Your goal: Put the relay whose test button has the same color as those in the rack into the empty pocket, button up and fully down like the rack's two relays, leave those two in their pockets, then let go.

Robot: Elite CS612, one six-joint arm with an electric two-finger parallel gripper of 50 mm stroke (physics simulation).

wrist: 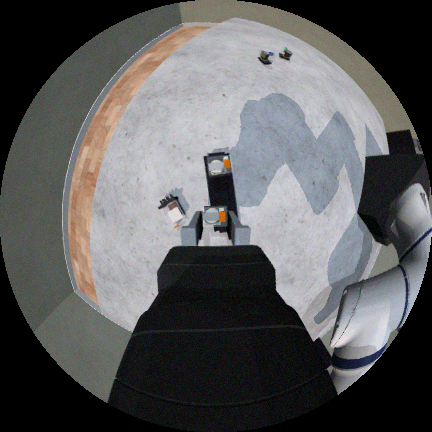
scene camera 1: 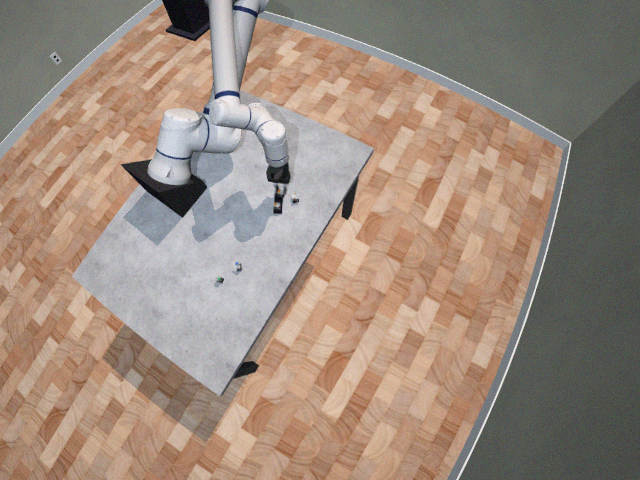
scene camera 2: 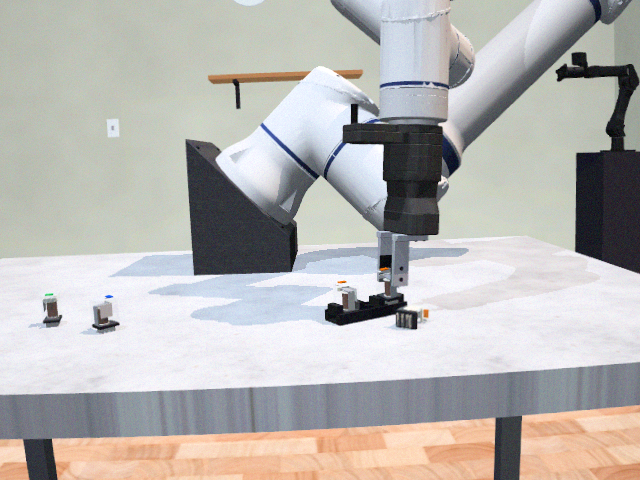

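Seen in the pictures: gripper, between the fingertips: point(wrist: 214, 219) point(scene camera 1: 281, 192) point(scene camera 2: 392, 283); arm's base, origin of its link: point(scene camera 1: 169, 174) point(scene camera 2: 251, 191).
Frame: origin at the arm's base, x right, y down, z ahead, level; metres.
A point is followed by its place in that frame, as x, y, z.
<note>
The black rack point(scene camera 1: 278, 198) point(scene camera 2: 338, 317) {-0.138, 0.134, 0.476} point(wrist: 220, 191) {-0.177, 0.141, 0.438} stands on the table. An orange-button relay point(scene camera 1: 277, 205) {-0.147, 0.097, 0.459} point(scene camera 2: 349, 298) {-0.153, 0.113, 0.468} point(wrist: 217, 166) {-0.153, 0.097, 0.455} stands upright in its far pocket in the wrist view; the middle pocket looks empty. My gripper point(scene camera 2: 391, 281) {-0.211, 0.103, 0.435} point(wrist: 214, 219) {-0.211, 0.103, 0.435} is shut on another orange-button relay point(scene camera 2: 386, 287) {-0.201, 0.104, 0.453} point(wrist: 213, 215) {-0.204, 0.086, 0.439}, upright, button up, at the rack's other end. Its dark base shows at the rack's top; I cannot tell how deep it sits. A third orange-button relay point(scene camera 1: 294, 198) {-0.221, 0.122, 0.494} point(scene camera 2: 409, 318) {-0.219, 0.129, 0.513} point(wrist: 174, 211) {-0.224, 0.123, 0.487} lies on its side beside the rack, apart from it.
A blue-button relay point(scene camera 1: 238, 267) {0.156, 0.102, 0.473} point(scene camera 2: 103, 313) {0.150, 0.118, 0.475} point(wrist: 265, 57) {0.137, 0.117, 0.462} and a green-button relay point(scene camera 1: 219, 280) {0.241, 0.102, 0.437} point(scene camera 2: 51, 308) {0.232, 0.118, 0.438} point(wrist: 285, 54) {0.227, 0.122, 0.424} stand together, well away from the rack. The arm's black wedge base point(scene camera 2: 237, 235) {0.021, 0.073, 0.103} stands behind on the table point(scene camera 2: 258, 361) {-0.049, 0.144, 0.599}.
</note>
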